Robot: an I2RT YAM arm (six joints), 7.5 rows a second.
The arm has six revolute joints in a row. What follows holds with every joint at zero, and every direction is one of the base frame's.
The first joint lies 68 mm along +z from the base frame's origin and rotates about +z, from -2.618 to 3.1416 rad.
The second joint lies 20 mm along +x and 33.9 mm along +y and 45.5 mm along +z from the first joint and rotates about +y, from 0 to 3.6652 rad.
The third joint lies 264 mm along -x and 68.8 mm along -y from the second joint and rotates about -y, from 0 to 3.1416 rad.
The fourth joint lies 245 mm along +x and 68.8 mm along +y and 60 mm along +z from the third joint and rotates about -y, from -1.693 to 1.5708 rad.
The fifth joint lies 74 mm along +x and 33.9 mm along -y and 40.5 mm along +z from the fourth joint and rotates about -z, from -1.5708 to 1.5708 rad.
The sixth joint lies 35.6 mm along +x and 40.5 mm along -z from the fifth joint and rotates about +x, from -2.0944 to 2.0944 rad.
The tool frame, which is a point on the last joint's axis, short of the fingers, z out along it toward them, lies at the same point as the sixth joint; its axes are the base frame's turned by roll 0, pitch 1.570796 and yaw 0 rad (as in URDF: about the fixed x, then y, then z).
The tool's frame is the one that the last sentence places.
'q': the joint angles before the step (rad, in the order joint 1, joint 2, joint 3, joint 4, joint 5, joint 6). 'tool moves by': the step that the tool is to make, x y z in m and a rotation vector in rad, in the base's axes. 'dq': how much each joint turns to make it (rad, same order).
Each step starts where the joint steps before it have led.
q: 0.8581 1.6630 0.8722 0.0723 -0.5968 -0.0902
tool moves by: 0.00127 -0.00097 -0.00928 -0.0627 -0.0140 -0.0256
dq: 0.0001 0.0210 0.0019 -0.0324 0.0538 -0.0244
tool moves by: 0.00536 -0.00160 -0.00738 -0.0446 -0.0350 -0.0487
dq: -0.0089 0.0214 -0.0003 0.0046 0.0675 -0.0134
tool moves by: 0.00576 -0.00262 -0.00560 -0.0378 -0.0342 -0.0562
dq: -0.0114 0.0156 -0.0023 0.0107 0.0675 -0.0042
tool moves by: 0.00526 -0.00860 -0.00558 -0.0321 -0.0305 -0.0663
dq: -0.0225 0.0000 -0.0233 0.0205 0.0622 0.0004
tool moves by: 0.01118 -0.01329 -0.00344 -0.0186 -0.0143 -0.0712
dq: -0.0480 0.0000 -0.0145 0.0115 0.0328 0.0004
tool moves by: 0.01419 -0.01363 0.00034 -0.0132 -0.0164 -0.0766
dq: -0.0554 0.0000 0.0015 0.0019 0.0297 0.0007
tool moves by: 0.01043 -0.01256 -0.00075 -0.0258 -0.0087 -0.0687
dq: -0.0450 0.0000 0.0012 -0.0110 0.0348 -0.0007
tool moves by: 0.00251 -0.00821 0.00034 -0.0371 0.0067 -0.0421
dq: -0.0206 -0.0107 0.0004 -0.0393 0.0332 -0.0015
